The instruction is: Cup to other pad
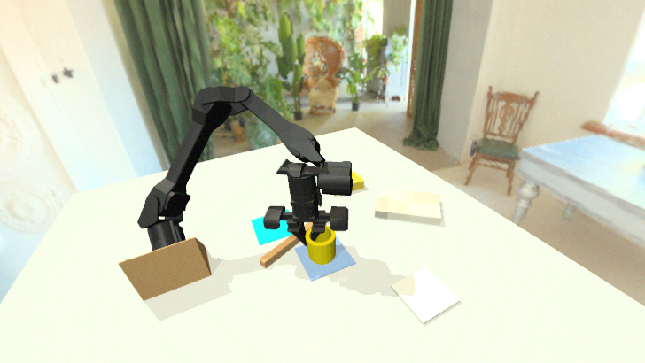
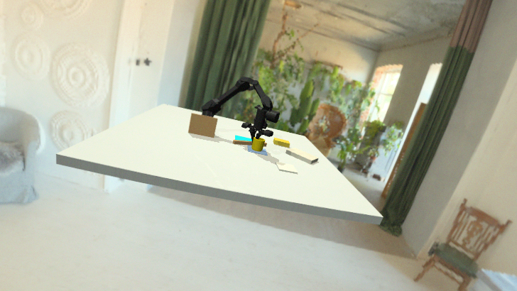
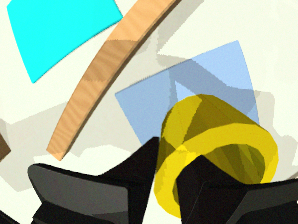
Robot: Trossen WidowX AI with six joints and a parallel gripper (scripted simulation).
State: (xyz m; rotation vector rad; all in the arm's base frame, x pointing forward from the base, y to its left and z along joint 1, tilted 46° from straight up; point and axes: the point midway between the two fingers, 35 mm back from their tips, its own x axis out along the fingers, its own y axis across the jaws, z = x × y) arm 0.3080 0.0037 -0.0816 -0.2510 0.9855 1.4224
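Right now the light blue pad is 4 cm below my gripper tip, 3 cm ahead of it and 1 cm to the right of it. Also, from my gripper tip: cyan pad: 15 cm to the left, 6 cm behind, 4 cm below; then yellow cup: 2 cm ahead, 1 cm to the right; then wooden bar: 7 cm to the left, 3 cm below, 2 cm behind.
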